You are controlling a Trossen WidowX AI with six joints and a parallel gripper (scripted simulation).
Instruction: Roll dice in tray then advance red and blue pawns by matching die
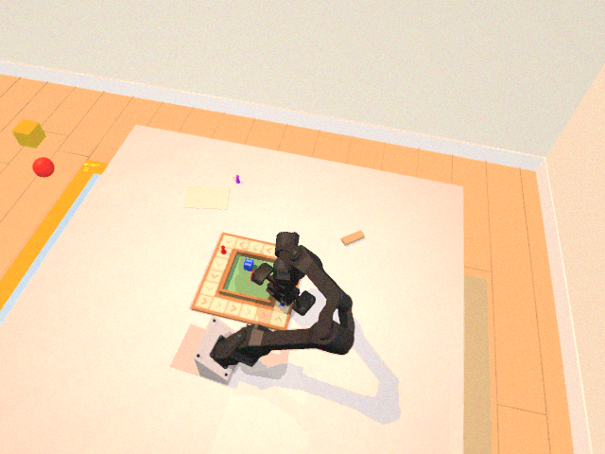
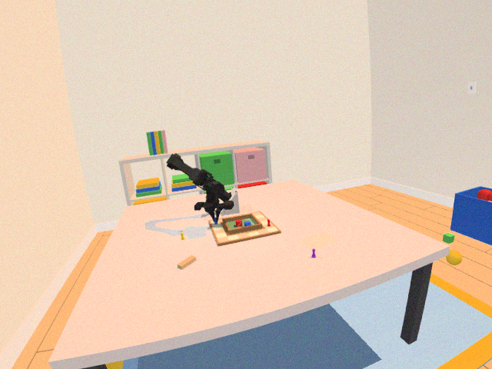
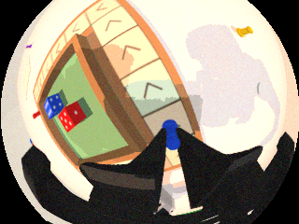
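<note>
My gripper tip is now 1 cm below the blue pawn. Also, from my gripper tip: red pawn 10 cm ahead, 24 cm to the left; then yellow pawn 9 cm ahead, 16 cm to the right, 1 cm below; then green tray 5 cm ahead, 12 cm to the left, 2 cm below.
</note>
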